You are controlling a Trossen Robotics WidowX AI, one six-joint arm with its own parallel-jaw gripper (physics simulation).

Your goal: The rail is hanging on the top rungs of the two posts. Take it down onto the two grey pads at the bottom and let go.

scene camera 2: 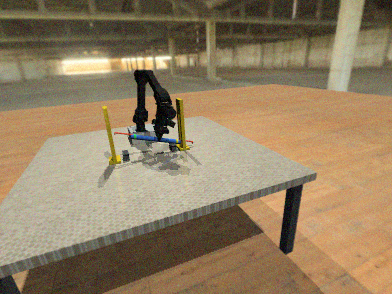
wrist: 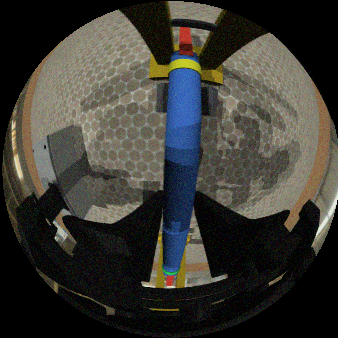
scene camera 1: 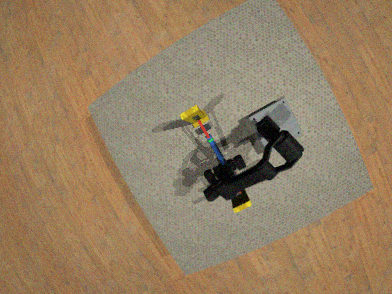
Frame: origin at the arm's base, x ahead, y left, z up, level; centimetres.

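Seen in the pictures: gripper, fingertip midpoint: (scene camera 2: 158, 140) (wrist: 178, 194) (scene camera 1: 223, 162); arm's base, origin of the base link: (scene camera 2: 141, 130) (wrist: 57, 195) (scene camera 1: 263, 126).
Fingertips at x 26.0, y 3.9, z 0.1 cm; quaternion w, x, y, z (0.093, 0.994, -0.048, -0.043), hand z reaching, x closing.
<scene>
Offsets run from my fingertips to a thing's middle. "spot": to the spot under its first point. Level surfaces: height alone.
The rail {dx -0.1, dy -1.2, dz +0.7 cm} (scene camera 1: 217, 151) (scene camera 2: 150, 139) (wrist: 184, 115) is blue with red ends, a green band and a yellow band. My gripper (scene camera 2: 159, 139) (wrist: 178, 194) is shut on its blue middle and holds it above the table. In scene camera 2 the rail tilts, the green-band end higher than the yellow-band end. Its red ends reach the left post {dx -1.6, dy -25.6, dz +7.4 cm} (scene camera 2: 109, 134) and right post {dx +1.6, dy +14.2, dz +7.4 cm} (scene camera 2: 181, 120), below their tops. The yellow-band end lies between the uprights in the wrist view. One pad {dx -1.1, dy -19.5, dz -5.4 cm} (scene camera 2: 126, 155) stands by the left post; the other {dx +1.1, dy +8.1, dz -5.4 cm} (wrist: 212, 102) shows partly below the rail. Rung contact is unclear.
The arm's base plate (scene camera 1: 292, 120) stands on the patterned table {dz -7.6 cm} (scene camera 2: 200, 195), to one side of the rail. The yellow post feet {spot: dx -2.2, dy -24.5, dz +16.9 cm} (scene camera 1: 194, 115) {spot: dx +1.4, dy +14.0, dz +22.5 cm} (scene camera 1: 242, 206) stand at both rail ends. Arm shadows darken the table around the pads.
</scene>
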